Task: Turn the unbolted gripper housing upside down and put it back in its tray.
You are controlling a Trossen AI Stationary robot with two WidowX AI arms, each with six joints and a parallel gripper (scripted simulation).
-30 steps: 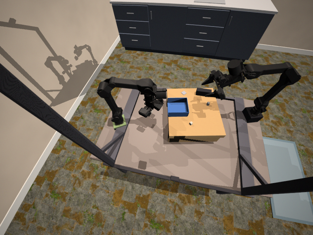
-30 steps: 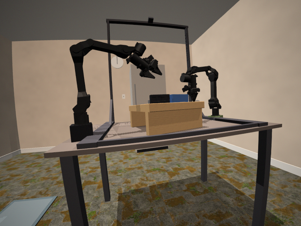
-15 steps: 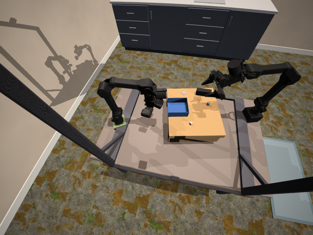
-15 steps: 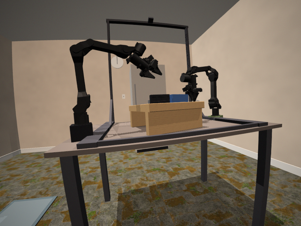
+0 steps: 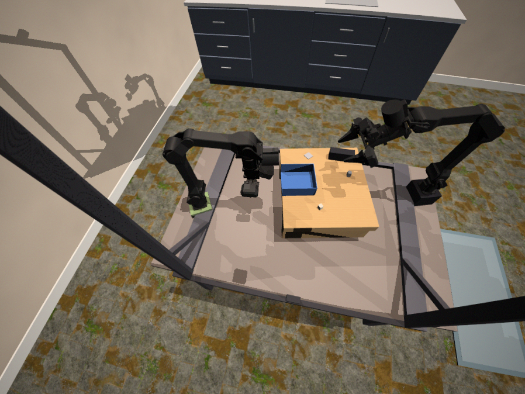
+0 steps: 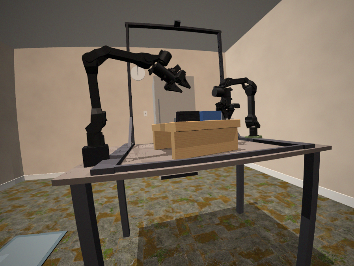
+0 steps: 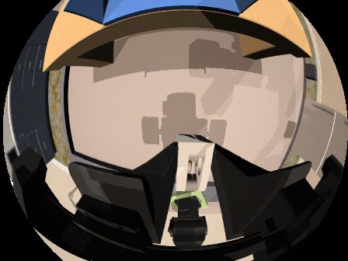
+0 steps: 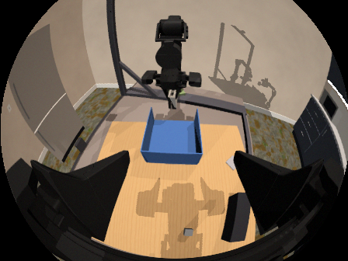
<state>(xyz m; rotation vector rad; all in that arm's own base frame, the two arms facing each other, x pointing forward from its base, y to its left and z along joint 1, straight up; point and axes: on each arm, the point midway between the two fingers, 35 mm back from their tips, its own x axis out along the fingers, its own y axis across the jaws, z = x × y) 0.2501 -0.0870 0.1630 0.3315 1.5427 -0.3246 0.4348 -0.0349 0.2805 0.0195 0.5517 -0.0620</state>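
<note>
The white gripper housing is 50 mm below my left hand, 20 mm to the left of it and 10 mm ahead of it. Round my left hand: wooden block: 300 mm to the right, 100 mm below; then blue tray: 210 mm to the right, 20 mm below; then flat grey plate: 250 mm to the right, 160 mm ahead, 30 mm below.
</note>
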